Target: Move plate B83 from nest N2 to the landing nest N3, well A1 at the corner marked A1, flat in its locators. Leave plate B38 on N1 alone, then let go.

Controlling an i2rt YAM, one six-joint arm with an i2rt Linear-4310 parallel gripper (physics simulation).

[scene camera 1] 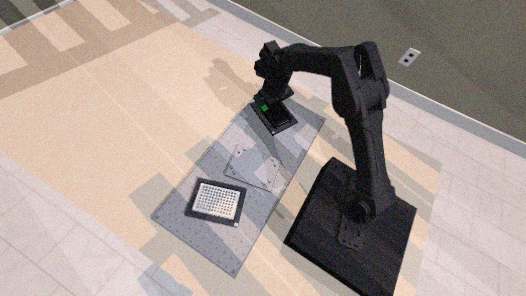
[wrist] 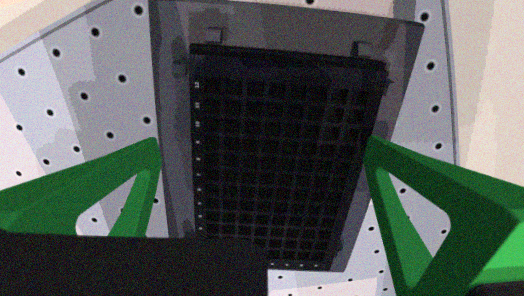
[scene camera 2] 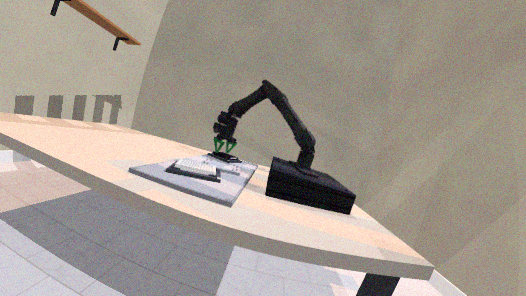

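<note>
A black well plate (scene camera 1: 281,118) (wrist: 280,175) sits in the dark far nest (wrist: 300,25); its row of numbers shows along the left side in the wrist view. My gripper (scene camera 2: 224,151) (wrist: 262,148) is open above this plate, with one green finger beyond each long side and neither touching it. A white well plate (scene camera 1: 216,201) (scene camera 2: 196,166) lies in the dark near nest (scene camera 1: 191,204). The pale grey middle nest (scene camera 1: 250,170) holds no plate and shows small locators. Plate names and nest labels are not readable.
The perforated grey board (scene camera 1: 225,250) (scene camera 2: 220,196) (wrist: 100,105) carries the three nests. The black robot base (scene camera 1: 345,225) (scene camera 2: 310,189) stands beside it on the wooden table (scene camera 1: 125,130) (scene camera 2: 310,230). A wooden shelf (scene camera 2: 100,21) is on the wall.
</note>
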